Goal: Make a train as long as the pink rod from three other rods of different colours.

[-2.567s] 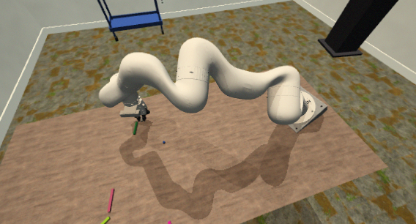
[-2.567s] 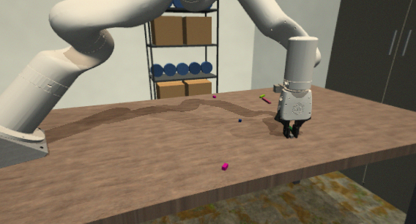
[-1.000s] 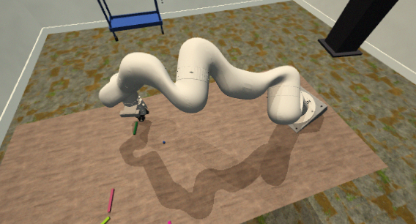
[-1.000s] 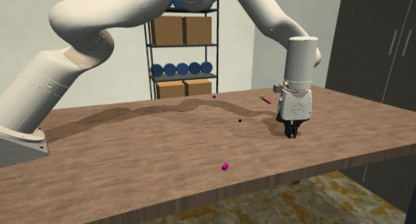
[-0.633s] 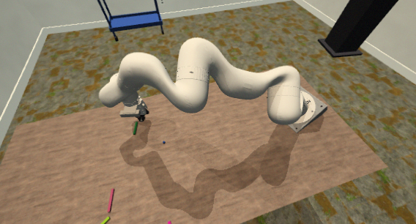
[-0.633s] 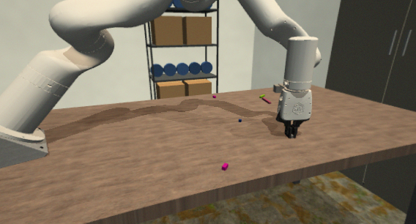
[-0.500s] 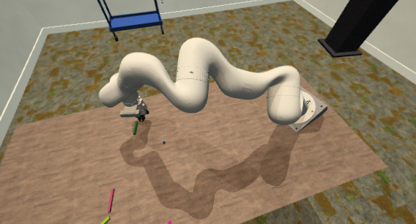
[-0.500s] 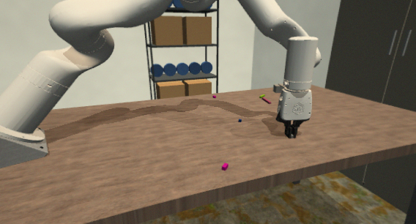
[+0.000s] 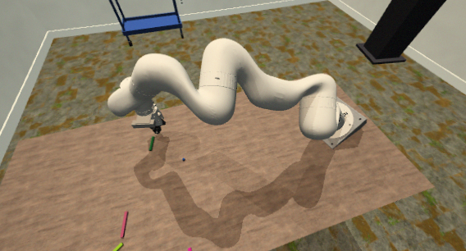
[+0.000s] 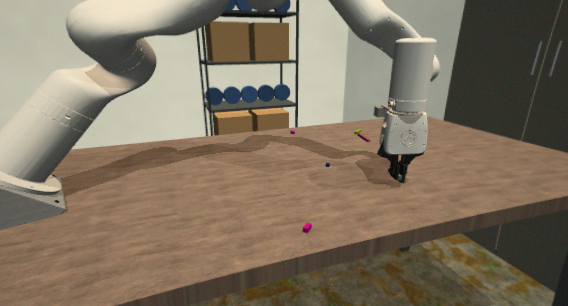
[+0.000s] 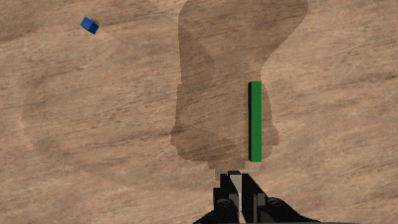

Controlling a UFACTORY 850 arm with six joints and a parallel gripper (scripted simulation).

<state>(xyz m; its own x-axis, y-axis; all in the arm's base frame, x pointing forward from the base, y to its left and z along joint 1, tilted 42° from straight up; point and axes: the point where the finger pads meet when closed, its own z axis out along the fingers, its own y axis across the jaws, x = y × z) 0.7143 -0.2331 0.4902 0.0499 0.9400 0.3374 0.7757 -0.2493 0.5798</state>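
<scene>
Right now my hand is 17 cm to the right of the blue rod, 13 cm past it and 4 cm above it. Round my hand: grey rod 2 cm below; green rod 6 cm to the left, 4 cm below, 3 cm ahead; pink rod 42 cm to the left, 9 cm ahead, 4 cm below.
</scene>
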